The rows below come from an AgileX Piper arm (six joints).
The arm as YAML. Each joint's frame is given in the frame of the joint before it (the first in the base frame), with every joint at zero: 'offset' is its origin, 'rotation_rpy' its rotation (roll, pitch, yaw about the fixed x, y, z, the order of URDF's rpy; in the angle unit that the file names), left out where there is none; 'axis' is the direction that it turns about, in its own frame. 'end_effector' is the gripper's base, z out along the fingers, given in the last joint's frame.
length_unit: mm
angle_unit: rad
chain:
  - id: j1
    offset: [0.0, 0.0, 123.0]
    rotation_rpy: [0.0, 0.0, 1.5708]
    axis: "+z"
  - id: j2
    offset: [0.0, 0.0, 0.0]
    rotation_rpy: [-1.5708, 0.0, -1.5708]
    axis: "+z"
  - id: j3
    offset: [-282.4, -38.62, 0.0]
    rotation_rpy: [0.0, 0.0, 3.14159]
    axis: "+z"
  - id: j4
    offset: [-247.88, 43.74, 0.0]
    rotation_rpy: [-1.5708, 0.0, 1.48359]
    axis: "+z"
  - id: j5
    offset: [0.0, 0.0, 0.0]
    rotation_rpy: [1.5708, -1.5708, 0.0]
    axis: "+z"
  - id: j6
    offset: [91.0, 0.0, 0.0]
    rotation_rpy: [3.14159, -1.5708, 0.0]
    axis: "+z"
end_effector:
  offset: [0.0, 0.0, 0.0]
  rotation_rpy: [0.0, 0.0, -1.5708]
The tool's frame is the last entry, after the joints.
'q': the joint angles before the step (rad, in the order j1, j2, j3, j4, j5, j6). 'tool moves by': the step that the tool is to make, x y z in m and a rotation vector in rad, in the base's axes. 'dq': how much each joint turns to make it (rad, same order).
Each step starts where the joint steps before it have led.
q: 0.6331 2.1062 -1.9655 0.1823 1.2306 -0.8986
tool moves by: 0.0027 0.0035 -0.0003 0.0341 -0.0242 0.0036
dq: 0.0000 0.0040 -0.0005 0.0177 -0.0416 -0.0133
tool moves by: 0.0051 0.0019 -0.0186 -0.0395 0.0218 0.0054
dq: 0.0000 0.0398 -0.0004 -0.0179 0.0023 -0.0039
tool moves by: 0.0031 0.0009 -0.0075 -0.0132 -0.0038 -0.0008
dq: 0.0001 0.0164 -0.0001 -0.0128 -0.0118 0.0001
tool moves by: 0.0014 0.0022 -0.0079 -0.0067 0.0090 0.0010
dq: 0.0021 0.0169 0.0004 0.0001 -0.0062 0.0000
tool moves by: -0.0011 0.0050 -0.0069 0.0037 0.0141 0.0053
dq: 0.0080 0.0152 0.0001 0.0117 -0.0064 0.0000
